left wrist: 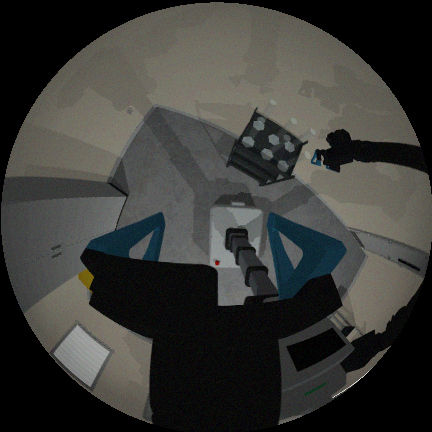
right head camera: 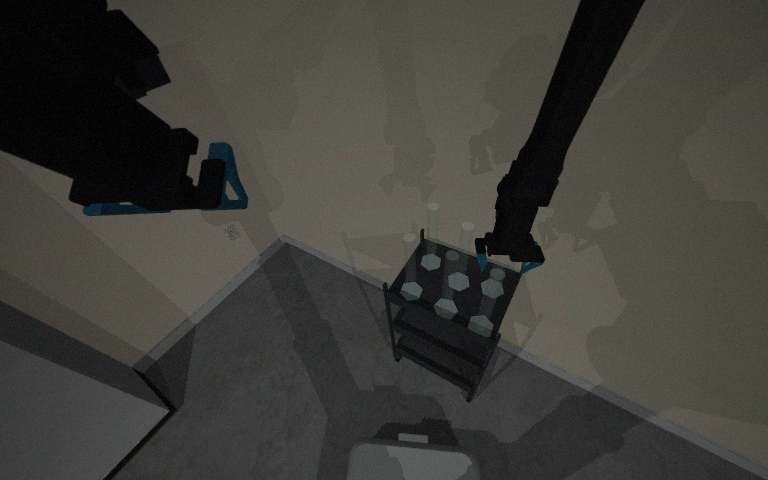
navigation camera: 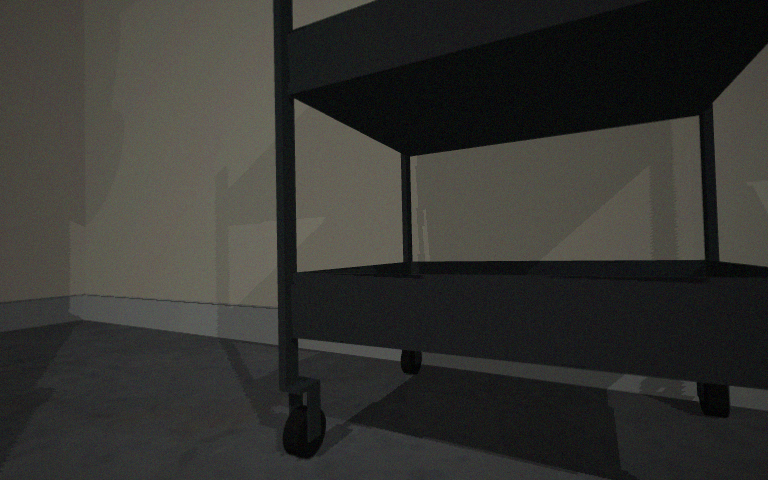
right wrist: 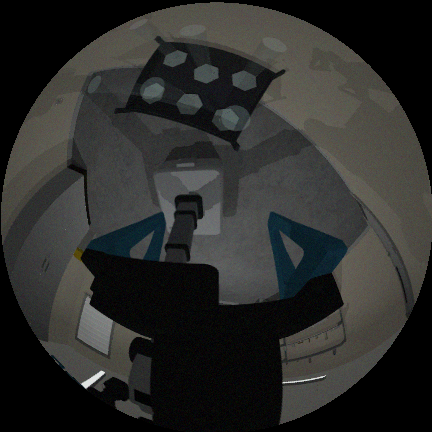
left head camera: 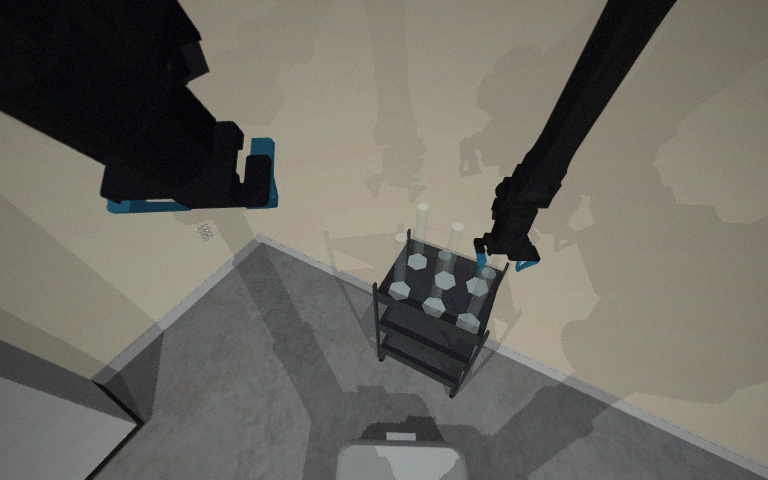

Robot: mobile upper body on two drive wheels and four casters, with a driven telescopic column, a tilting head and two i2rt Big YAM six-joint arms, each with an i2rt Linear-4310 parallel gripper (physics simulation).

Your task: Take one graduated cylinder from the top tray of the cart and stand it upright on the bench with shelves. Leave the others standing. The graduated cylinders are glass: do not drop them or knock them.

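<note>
Several clear graduated cylinders (left head camera: 444, 280) (right head camera: 458, 281) (right wrist: 206, 73) stand upright on the top tray of the dark cart (left head camera: 376, 322) (right head camera: 391, 322) (navigation camera: 286, 198). My right gripper (left head camera: 499, 269) (right head camera: 505, 270) (right wrist: 216, 217) is open and overlaps the back right cylinder (left head camera: 476, 286) (right head camera: 492, 288) in the head views. The right wrist view shows the cylinders beyond the fingertips, none between them. My left gripper (left wrist: 215, 217) is open and empty, high up and left of the cart. I cannot make out the bench with shelves for certain.
Walls stand close behind the cart. A pale cabinet (left head camera: 50, 430) (left wrist: 55, 220) is at the left. My wheeled base (left head camera: 362, 466) (left wrist: 225, 220) is in front of the cart. A wire rack (right wrist: 312, 345) shows at the lower right of the right wrist view.
</note>
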